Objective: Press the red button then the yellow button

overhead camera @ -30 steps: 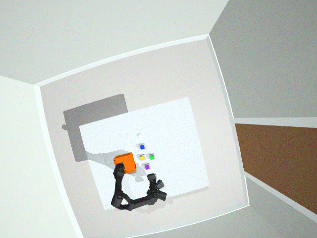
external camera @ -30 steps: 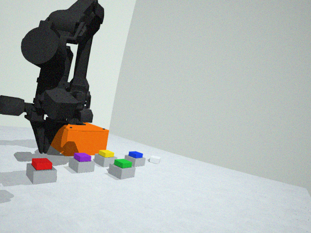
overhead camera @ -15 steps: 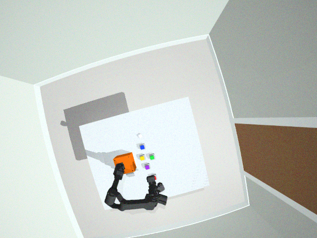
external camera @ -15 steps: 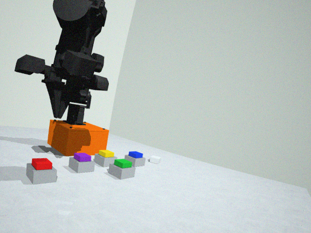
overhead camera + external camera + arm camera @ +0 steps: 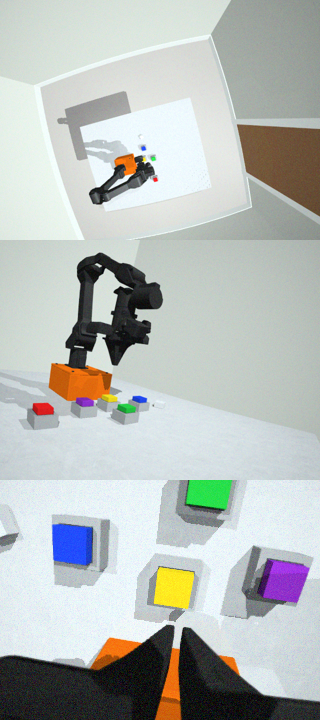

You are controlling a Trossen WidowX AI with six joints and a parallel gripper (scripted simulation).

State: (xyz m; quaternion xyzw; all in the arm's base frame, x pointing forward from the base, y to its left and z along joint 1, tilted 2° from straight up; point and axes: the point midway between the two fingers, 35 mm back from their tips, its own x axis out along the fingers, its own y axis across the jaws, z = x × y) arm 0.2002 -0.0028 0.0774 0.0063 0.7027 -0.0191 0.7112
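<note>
The yellow button is 100 mm below my gripper tip, 10 mm to the left of it and 10 mm behind it. The rest, counted from my gripper tip: green button: 90 mm below, 80 mm ahead, 10 mm to the right; purple button: 90 mm to the right, 90 mm below, 10 mm ahead; blue button: 100 mm to the left, 100 mm below, 20 mm ahead.
</note>
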